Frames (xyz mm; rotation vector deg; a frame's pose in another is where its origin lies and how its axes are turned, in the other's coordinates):
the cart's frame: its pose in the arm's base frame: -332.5 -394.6 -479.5 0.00 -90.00 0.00
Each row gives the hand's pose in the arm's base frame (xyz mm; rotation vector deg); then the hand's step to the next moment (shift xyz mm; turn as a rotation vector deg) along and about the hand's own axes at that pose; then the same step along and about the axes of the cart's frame.
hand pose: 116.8 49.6 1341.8 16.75 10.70 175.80
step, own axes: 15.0 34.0 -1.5 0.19 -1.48 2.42
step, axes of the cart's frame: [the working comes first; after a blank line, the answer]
step, axes of the arm's base frame: -16.4 -32.9 5.6 0.34 1.76 2.21

5.6 -32.9 16.4 2.21 1.76 -0.34
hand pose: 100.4 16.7 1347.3 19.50 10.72 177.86
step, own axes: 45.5 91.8 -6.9 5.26 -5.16 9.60
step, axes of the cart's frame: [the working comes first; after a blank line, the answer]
step, axes of the arm's base frame: -45.9 -90.8 14.1 -3.05 6.39 9.82

14.1 -90.8 45.9 9.82 6.39 3.05
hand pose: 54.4 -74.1 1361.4 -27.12 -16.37 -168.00
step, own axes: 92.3 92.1 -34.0 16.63 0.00 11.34
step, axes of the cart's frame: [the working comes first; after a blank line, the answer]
step, axes of the arm's base frame: -79.6 -107.9 13.2 -12.25 0.34 15.97

13.2 -107.9 79.6 15.97 0.34 12.25
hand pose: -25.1 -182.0 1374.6 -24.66 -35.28 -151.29
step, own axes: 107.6 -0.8 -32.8 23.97 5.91 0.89
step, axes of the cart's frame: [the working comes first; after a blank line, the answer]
step, axes of the arm's base frame: -101.2 -47.6 12.1 -18.20 -11.74 11.88

12.1 -47.6 101.2 11.88 -11.74 18.20
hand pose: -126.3 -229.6 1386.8 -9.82 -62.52 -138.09
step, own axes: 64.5 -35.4 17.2 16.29 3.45 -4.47
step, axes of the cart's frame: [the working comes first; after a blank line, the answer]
step, axes of the arm's base frame: -74.8 8.2 7.4 -12.22 -11.39 4.27

7.4 8.2 74.8 4.27 -11.39 12.22
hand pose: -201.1 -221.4 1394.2 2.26 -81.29 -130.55
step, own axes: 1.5 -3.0 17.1 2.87 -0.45 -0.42
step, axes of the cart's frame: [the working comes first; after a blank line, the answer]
step, axes of the arm's base frame: -6.8 15.0 5.8 -2.63 -1.31 0.02

5.8 15.0 6.8 0.02 -1.31 2.63
